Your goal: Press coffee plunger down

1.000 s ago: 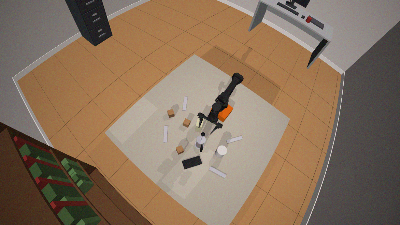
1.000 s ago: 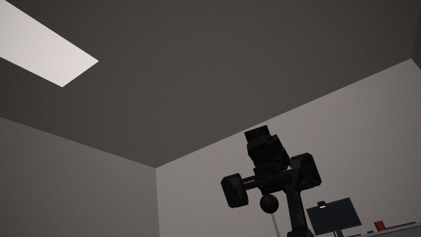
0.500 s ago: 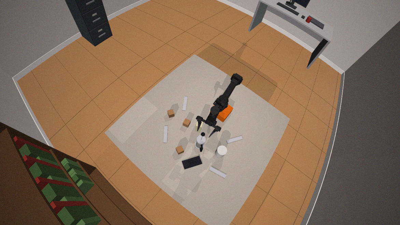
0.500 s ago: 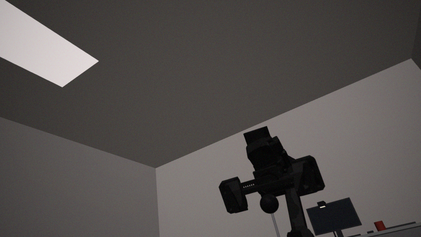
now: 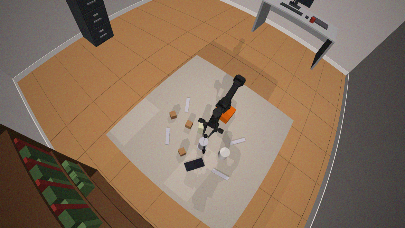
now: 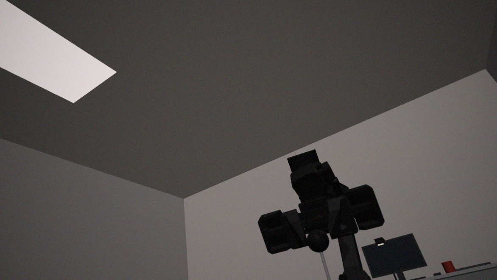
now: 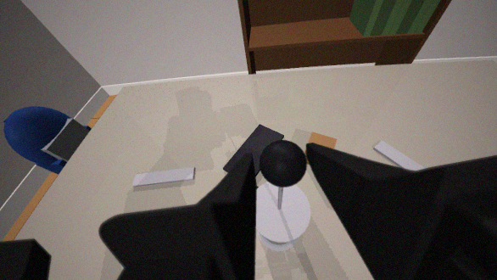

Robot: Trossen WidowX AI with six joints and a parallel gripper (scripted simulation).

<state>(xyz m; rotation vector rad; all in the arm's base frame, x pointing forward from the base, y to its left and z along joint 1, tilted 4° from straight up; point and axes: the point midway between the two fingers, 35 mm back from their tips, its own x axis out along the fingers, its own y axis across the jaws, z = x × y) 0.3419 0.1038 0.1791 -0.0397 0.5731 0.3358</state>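
The coffee press is 1 cm to the left of my gripper tip and 13 cm below it. The rest, counted from my gripper tip: pale yellow block: 11 cm behind, 12 cm to the right, 19 cm below; then dark flat slab: 14 cm ahead, 7 cm to the left, 24 cm below; then white cylinder: 8 cm behind, 16 cm to the left, 20 cm below.
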